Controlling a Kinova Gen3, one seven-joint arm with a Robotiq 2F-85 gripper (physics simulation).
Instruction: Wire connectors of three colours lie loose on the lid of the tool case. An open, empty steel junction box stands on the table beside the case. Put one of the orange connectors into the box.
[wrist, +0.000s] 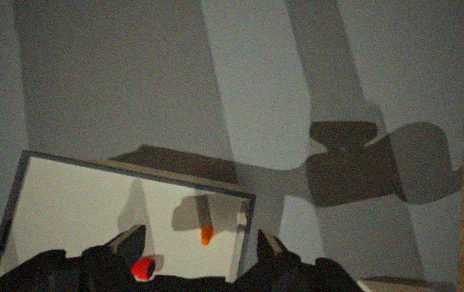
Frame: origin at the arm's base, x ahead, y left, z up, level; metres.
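Seen in the pictures: gripper, fingertip midpoint: (202, 239).
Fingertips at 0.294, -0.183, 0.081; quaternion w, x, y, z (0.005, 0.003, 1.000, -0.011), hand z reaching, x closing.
A point is followed by its place in that frame, as x, y, z.
An orange connector (206, 235) @(0.292, -0.181, 0.068) lies on the pale lid of the tool case (75, 200) @(0.415, -0.201, 0.050), near the lid's right end. A red connector (144, 269) @(0.341, -0.151, 0.065) lies to its lower left on the same lid, close to the left finger in the view. My gripper (202, 239) @(0.294, -0.183, 0.081) is open, with nothing between its fingers. It is above the lid, and the orange connector shows between the two fingertips in the view, lower down on the lid. The lower part of the lid is hidden by the gripper. I cannot make out the steel junction box for certain.
The lid has a dark raised rim. Beyond it is the grey table top (260, 75) @(0.226, -0.391, -0.061), crossed by broad shadows, some of them arm-shaped. A pale edge of some object (382, 286) @(0.028, -0.067, -0.048) shows at the bottom right. A brown strip runs along the far right border.
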